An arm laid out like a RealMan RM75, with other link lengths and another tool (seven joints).
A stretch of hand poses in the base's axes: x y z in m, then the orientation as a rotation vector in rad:
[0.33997 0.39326 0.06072 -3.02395 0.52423 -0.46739]
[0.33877 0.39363 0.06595 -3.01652 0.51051 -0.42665]
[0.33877 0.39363 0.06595 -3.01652 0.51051 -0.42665]
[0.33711 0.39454 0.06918 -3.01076 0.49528 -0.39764]
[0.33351 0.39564 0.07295 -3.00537 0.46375 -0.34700]
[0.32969 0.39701 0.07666 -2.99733 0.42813 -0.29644]
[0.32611 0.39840 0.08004 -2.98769 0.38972 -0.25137]
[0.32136 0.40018 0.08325 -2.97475 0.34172 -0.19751]
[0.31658 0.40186 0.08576 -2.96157 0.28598 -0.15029]
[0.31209 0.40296 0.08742 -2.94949 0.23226 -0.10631]
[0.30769 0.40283 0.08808 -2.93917 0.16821 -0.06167]
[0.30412 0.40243 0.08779 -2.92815 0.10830 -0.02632]
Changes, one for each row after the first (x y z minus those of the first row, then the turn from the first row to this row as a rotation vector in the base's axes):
[-0.00120 0.00037 0.00523 0.01804 0.02222 0.01062]
[-0.00120 0.00037 0.00523 0.01804 0.02222 0.01062]
[-0.00286 0.00128 0.00846 0.03136 0.03792 0.02179]
[-0.00646 0.00238 0.01223 0.04968 0.06672 0.04440]
[-0.01028 0.00375 0.01594 0.06968 0.09521 0.06989]
[-0.01386 0.00514 0.01932 0.08916 0.12033 0.09728]
[-0.01861 0.00692 0.02253 0.11252 0.15062 0.13167]
[-0.02339 0.00860 0.02504 0.13349 0.17709 0.17133]
[-0.02788 0.00970 0.02670 0.15136 0.20233 0.20968]
[-0.03228 0.00957 0.02736 0.16569 0.22874 0.25505]
[-0.03585 0.00917 0.02707 0.17791 0.24941 0.29763]

